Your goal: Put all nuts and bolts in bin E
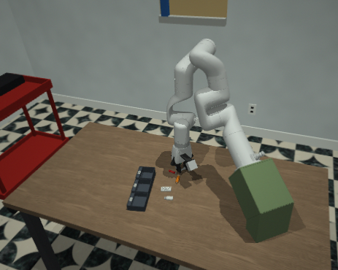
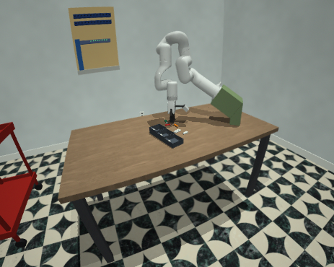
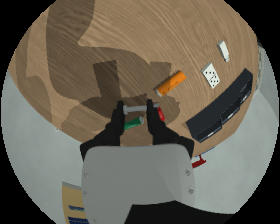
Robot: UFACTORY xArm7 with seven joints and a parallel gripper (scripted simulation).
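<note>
The green piece lies 3 cm ahead of my hand, 4 cm to the right of it and 3 cm below it. From my hand the other things lie so: red piece (5 cm ahead, 1 cm to the left, 3 cm below); orange piece (2 cm ahead, 6 cm to the left, 3 cm below); grey bolt (2 cm below).
</note>
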